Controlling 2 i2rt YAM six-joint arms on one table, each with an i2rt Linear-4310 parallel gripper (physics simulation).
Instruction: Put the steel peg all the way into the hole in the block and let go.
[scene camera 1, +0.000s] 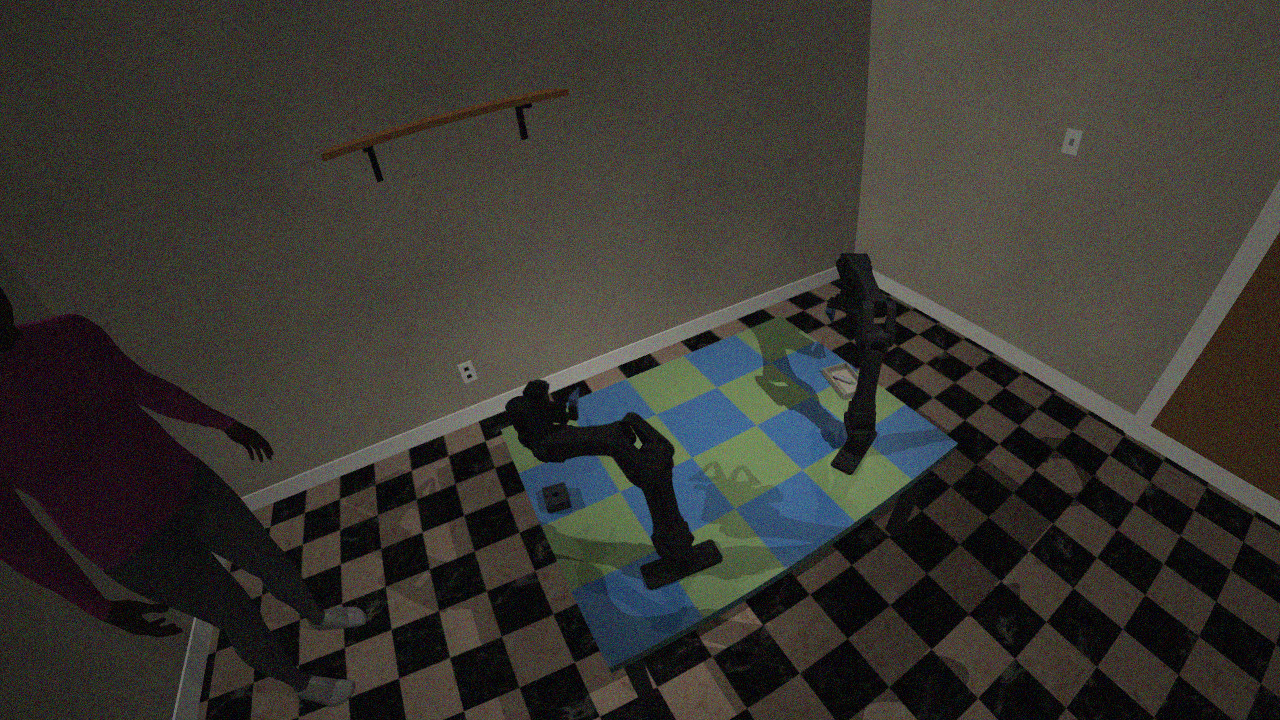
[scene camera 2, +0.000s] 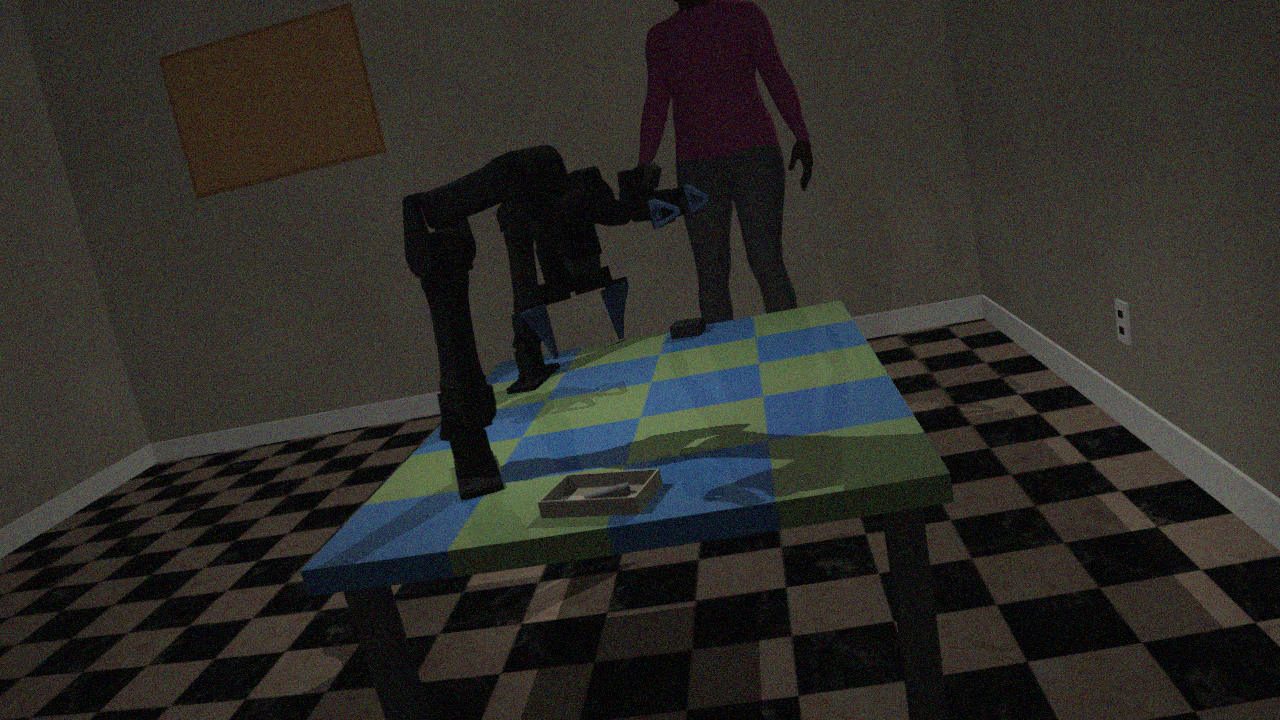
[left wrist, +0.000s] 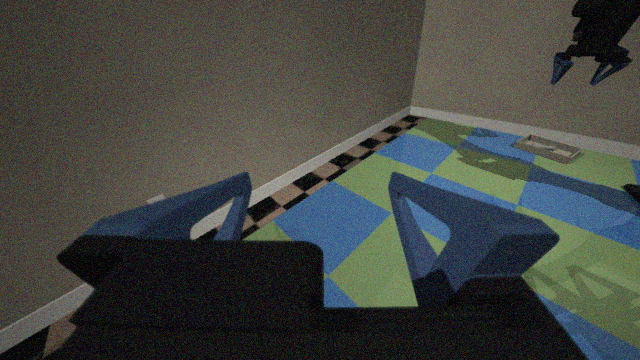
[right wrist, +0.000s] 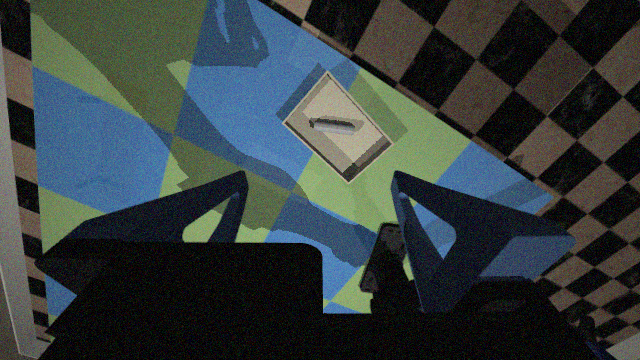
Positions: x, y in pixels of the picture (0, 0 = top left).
Scene:
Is my right gripper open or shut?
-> Open.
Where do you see my right gripper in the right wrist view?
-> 319, 179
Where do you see my right gripper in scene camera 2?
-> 589, 348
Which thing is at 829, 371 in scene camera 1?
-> A shallow tray.

